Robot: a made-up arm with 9 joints. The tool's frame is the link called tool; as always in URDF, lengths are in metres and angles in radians. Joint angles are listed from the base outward.
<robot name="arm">
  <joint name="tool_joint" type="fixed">
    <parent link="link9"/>
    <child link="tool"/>
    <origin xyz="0 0.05 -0.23" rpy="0 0 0"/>
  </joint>
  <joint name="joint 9" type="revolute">
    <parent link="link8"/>
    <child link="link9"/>
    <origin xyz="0.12 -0.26 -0.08" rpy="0 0 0"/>
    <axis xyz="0 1 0"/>
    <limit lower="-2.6" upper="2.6"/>
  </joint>
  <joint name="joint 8" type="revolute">
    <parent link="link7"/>
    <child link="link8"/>
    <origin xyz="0.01 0.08 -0.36" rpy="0 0 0"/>
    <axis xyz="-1 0 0"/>
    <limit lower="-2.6" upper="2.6"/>
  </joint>
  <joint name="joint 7" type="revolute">
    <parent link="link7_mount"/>
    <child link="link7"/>
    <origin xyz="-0.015 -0.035 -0.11" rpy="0 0 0"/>
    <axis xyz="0 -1 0"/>
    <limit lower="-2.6" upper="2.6"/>
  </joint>
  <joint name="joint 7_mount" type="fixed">
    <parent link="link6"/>
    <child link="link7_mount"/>
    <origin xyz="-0.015 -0.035 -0.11" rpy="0 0 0"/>
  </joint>
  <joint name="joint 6" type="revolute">
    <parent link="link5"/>
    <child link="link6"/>
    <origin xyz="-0.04 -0.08 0.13" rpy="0 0 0"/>
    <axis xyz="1 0 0"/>
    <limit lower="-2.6" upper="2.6"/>
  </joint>
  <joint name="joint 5" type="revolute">
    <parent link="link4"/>
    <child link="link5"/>
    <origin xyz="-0.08 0.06 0.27" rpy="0 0 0"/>
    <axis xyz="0 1 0"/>
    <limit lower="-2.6" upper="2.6"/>
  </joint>
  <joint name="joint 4" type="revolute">
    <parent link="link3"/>
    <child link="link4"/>
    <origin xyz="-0.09 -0.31 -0.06" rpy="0 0 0"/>
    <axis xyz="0 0 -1"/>
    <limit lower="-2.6" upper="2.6"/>
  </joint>
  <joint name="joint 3" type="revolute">
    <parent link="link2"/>
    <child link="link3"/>
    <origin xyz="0.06 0.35 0.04" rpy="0 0 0"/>
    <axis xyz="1 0 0"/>
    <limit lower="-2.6" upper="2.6"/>
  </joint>
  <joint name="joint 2" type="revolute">
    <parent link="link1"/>
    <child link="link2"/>
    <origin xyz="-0.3 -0.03 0.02" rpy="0 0 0"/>
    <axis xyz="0 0 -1"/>
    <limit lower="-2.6" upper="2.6"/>
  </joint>
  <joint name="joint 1" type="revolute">
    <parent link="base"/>
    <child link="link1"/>
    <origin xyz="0 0 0.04" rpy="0 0 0"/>
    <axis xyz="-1 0 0"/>
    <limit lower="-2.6" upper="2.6"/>
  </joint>
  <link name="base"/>
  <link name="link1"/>
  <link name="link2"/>
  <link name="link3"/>
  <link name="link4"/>
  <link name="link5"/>
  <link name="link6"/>
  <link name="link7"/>
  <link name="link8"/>
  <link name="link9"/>
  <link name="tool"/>
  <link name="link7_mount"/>
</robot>
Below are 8 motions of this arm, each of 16 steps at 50 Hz.
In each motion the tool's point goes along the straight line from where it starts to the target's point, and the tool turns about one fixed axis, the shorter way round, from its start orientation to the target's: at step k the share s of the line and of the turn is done. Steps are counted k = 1, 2, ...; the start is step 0. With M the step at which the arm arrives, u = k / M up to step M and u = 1 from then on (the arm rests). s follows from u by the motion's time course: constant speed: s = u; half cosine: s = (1 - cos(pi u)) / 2; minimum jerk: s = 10 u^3 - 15 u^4 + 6 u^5.
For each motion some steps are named. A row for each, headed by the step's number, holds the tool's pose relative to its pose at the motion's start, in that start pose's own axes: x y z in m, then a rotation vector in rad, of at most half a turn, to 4 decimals.
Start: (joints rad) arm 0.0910 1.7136 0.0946 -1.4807 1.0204 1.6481 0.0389 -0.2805 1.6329
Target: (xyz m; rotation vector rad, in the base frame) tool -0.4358 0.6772 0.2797 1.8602 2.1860 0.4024
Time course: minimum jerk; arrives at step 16
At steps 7, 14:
7: -0.0546 -0.0434 -0.0160 0.1306 0.0723 -0.2511
14: -0.1399 -0.1111 -0.0409 0.3346 0.1854 -0.6434

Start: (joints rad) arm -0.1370 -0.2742 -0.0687 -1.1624 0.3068 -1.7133 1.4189 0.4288 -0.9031
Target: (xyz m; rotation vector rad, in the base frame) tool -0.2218 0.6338 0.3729 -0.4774 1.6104 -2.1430
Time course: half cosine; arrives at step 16
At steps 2, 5, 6, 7, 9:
2: -0.0051 0.0107 -0.0041 0.0106 0.0031 -0.0122
5: -0.0298 0.0628 -0.0239 0.0618 0.0181 -0.0712
6: -0.0414 0.0872 -0.0332 0.0859 0.0252 -0.0989
7: -0.0540 0.1137 -0.0433 0.1120 0.0328 -0.1290
9: -0.0801 0.1688 -0.0643 0.1662 0.0487 -0.1915

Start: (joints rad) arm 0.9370 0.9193 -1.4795 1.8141 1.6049 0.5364 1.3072 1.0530 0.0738
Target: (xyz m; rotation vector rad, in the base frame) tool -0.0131 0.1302 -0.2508 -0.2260 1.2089 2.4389
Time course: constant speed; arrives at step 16
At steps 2, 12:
2: -0.0192 -0.0105 0.0041 -0.0135 0.0737 -0.0043
12: -0.1150 -0.0630 0.0243 -0.0811 0.4420 -0.0260

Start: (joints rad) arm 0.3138 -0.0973 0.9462 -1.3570 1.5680 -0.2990 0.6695 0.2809 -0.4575
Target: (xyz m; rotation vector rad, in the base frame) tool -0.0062 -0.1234 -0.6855 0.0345 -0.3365 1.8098
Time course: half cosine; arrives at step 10
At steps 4, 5, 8, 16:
4: -0.0029 0.0048 -0.0019 0.0271 -0.0080 -0.0069
5: -0.0041 0.0070 -0.0027 0.0392 -0.0116 -0.0099
8: -0.0075 0.0126 -0.0050 0.0710 -0.0210 -0.0180
16: -0.0083 0.0139 -0.0055 0.0785 -0.0232 -0.0199

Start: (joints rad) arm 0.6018 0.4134 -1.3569 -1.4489 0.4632 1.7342 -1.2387 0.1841 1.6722
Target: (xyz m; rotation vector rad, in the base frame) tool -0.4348 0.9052 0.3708 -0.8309 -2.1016 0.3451
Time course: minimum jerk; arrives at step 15
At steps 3, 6, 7, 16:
3: -0.0066 -0.0040 0.0027 0.0033 -0.0074 -0.0058
6: -0.0363 -0.0219 0.0146 0.0181 -0.0407 -0.0315
7: -0.0501 -0.0302 0.0201 0.0249 -0.0560 -0.0435
16: -0.1145 -0.0690 0.0460 0.0569 -0.1281 -0.0993

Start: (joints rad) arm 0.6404 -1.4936 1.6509 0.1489 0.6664 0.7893 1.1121 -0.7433 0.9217
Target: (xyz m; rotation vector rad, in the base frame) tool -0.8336 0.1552 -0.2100 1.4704 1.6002 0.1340
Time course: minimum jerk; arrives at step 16
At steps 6, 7, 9, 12, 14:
6: 0.0205 0.0115 0.0703 -0.1395 -0.0056 0.0286
7: 0.0285 0.0160 0.0981 -0.1946 -0.0078 0.0399
9: 0.0458 0.0257 0.1574 -0.3122 -0.0125 0.0640
12: 0.0666 0.0374 0.2291 -0.4544 -0.0182 0.0931
14: 0.0731 0.0410 0.2514 -0.4987 -0.0199 0.1022

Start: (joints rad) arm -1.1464 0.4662 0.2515 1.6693 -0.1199 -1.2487 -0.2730 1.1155 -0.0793
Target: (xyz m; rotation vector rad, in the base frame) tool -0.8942 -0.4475 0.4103 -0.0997 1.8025 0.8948
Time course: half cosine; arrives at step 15
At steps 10, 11, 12, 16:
10: 0.1236 -0.1148 0.0110 -0.1428 -0.3376 0.1125
11: 0.1376 -0.1278 0.0122 -0.1589 -0.3756 0.1252
12: 0.1491 -0.1385 0.0132 -0.1722 -0.4071 0.1357
16: 0.1648 -0.1531 0.0146 -0.1904 -0.4501 0.1500

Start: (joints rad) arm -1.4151 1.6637 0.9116 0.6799 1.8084 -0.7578 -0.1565 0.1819 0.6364
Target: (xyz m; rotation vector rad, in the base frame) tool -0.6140 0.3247 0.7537 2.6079 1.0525 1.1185
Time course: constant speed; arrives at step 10
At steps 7, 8, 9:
7: 0.0152 0.0174 0.0136 0.0595 -0.0580 -0.0926
8: 0.0173 0.0199 0.0155 0.0680 -0.0662 -0.1058
9: 0.0195 0.0224 0.0175 0.0766 -0.0745 -0.1190

